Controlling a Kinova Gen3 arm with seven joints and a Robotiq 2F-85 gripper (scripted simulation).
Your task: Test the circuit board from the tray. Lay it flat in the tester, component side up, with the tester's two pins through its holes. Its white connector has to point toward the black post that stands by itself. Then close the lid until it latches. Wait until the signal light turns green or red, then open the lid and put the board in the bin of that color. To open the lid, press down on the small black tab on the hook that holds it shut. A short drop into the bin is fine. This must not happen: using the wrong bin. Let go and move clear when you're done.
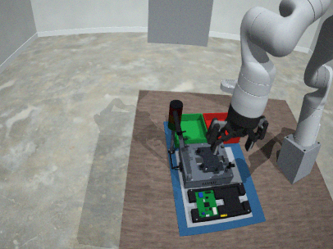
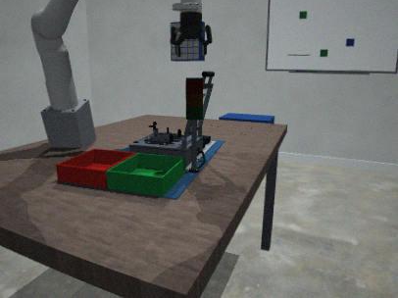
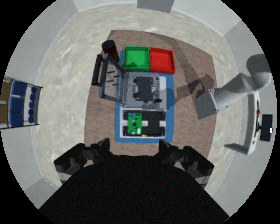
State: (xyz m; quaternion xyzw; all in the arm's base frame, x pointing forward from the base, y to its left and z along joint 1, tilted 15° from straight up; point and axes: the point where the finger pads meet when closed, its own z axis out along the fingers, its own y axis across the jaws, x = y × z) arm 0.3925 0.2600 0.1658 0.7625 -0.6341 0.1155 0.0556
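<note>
Right now the green circuit board is 310 mm below my hand. From my hand the other things lie so: clear lid: 110 mm ahead, 150 mm to the right, 150 mm below; then red bin: 80 mm behind, 390 mm to the right, 320 mm below; then green bin: 70 mm ahead, 360 mm to the right, 320 mm below.
</note>
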